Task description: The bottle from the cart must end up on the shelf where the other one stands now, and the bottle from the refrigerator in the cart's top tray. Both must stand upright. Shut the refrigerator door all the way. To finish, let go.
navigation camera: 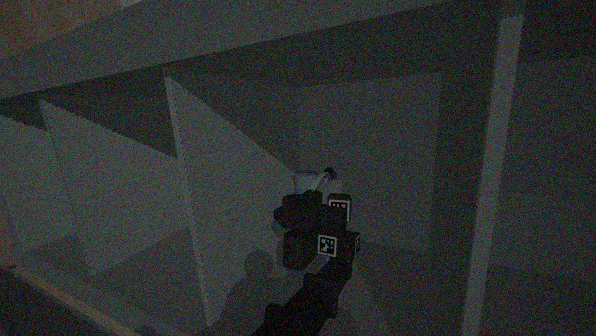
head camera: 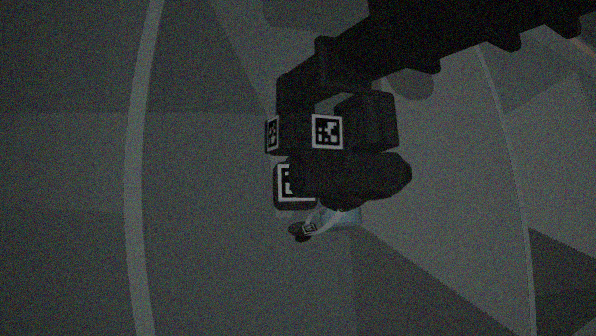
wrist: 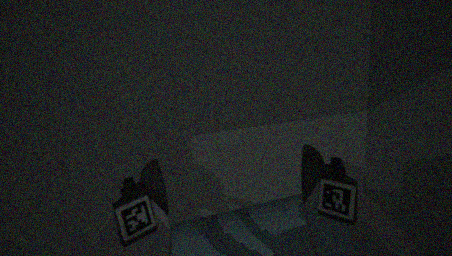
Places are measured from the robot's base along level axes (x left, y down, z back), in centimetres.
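Where they show: gripper, fingertip midpoint: (navigation camera: 330, 193) (wrist: 231, 171).
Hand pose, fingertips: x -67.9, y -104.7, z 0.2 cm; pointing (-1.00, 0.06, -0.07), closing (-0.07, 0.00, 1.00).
Observation:
Each offset is from my fingertips to the top centre of the thing. "pt": to the spot under its first point.
The scene is very dark, inside a pale compartment. A light blue bottle {dy +4.5, dx -1.2, dz +1.5 cm} (head camera: 343, 218) (navigation camera: 303, 181) stands on the compartment floor, mostly hidden under my gripper's black body. In the wrist view only the bottle's top {pt dy +4.8, dx +0.9, dz -0.4 cm} (wrist: 231, 232) shows, low between the two marked fingertips. My gripper (head camera: 325, 231) (navigation camera: 313, 176) (wrist: 231, 171) hangs over the bottle with its fingers partly apart. The fingertips sit higher than the bottle's top, and I see no finger pressing on it. One finger curves past the bottle's side and the other is hidden.
A lit back wall panel (wrist: 281, 158) lies close ahead of the fingers. A slanted side wall (navigation camera: 219, 173) rises left of the bottle. A pale curved strip (head camera: 135, 167) runs down the left, and a pale upright post (navigation camera: 490, 181) stands at the right.

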